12 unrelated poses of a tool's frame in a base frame.
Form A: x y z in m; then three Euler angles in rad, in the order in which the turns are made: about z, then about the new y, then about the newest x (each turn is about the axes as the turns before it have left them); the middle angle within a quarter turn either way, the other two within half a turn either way.
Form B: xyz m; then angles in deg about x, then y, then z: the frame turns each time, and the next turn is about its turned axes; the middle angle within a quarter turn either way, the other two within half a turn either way. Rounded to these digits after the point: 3 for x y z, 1 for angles.
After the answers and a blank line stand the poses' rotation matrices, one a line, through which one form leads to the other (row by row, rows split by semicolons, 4 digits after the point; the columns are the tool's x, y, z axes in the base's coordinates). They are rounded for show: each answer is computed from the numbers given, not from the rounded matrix.
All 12 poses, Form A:
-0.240 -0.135 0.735 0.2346 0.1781 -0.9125
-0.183 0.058 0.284 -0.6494 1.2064 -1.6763
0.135 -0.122 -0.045 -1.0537 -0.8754 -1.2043
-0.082 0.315 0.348 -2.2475 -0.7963 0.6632
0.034 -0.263 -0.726 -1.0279 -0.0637 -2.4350
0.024 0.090 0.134 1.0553 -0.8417 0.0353
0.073 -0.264 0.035 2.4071 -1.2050 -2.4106
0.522 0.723 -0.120 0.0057 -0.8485 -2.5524
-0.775 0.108 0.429 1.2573 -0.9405 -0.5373
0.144 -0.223 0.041 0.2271 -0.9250 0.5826
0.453 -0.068 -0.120 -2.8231 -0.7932 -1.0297
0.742 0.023 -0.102 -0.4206 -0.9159 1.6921
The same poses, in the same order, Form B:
-0.240 -0.135 0.735 -52.8 -4.5 16.2
-0.183 0.058 0.284 -92.5 31.5 70.5
0.135 -0.122 -0.045 -71.9 42.5 -64.6
-0.082 0.315 0.348 -56.2 -7.3 -116.2
0.034 -0.263 -0.726 -158.8 35.5 50.7
0.024 0.090 0.134 45.0 -19.7 69.6
0.073 -0.264 0.035 173.7 -74.5 -172.2
0.522 0.723 -0.120 -134.5 38.4 -32.5
-0.775 0.108 0.429 44.8 -44.5 75.2
0.144 -0.223 0.041 53.8 -31.7 46.4
0.453 -0.068 -0.120 62.7 38.1 147.8
0.742 0.023 -0.102 94.5 -18.5 54.1

0.9572 -0.2785 -0.0785; 0.2288 0.5624 0.7946; -0.1772 -0.7785 0.6021
0.2838 -0.8037 0.5230; -0.2155 0.4780 0.8515; -0.9343 -0.3544 -0.0375
0.3167 0.6659 0.6755; -0.5569 -0.4459 0.7007; 0.7678 -0.5981 0.2296
-0.4380 0.8899 -0.1273; -0.5452 -0.1504 0.8247; 0.7148 0.4306 0.5511
0.5156 -0.6299 0.5809; -0.8545 -0.4283 0.2940; 0.0637 -0.6479 -0.7590
0.3284 -0.8825 -0.3367; 0.5796 0.4698 -0.6659; 0.7458 0.0235 0.6658
-0.2655 0.0363 -0.9634; 0.2397 0.9704 -0.0295; 0.9338 -0.2388 -0.2663
0.6611 0.4217 0.6206; 0.0038 -0.8290 0.5592; 0.7503 -0.3674 -0.5496
0.1818 -0.6897 -0.7009; 0.5607 0.6583 -0.5024; 0.8079 -0.3017 0.5063
0.5864 -0.6161 -0.5259; 0.1355 0.7147 -0.6862; 0.7986 0.3311 0.5026
-0.6663 -0.4188 0.6170; -0.2197 -0.6804 -0.6991; 0.7126 -0.6013 0.3614
0.5560 -0.7681 -0.3177; -0.2487 0.2110 -0.9453; 0.7931 0.6046 -0.0737

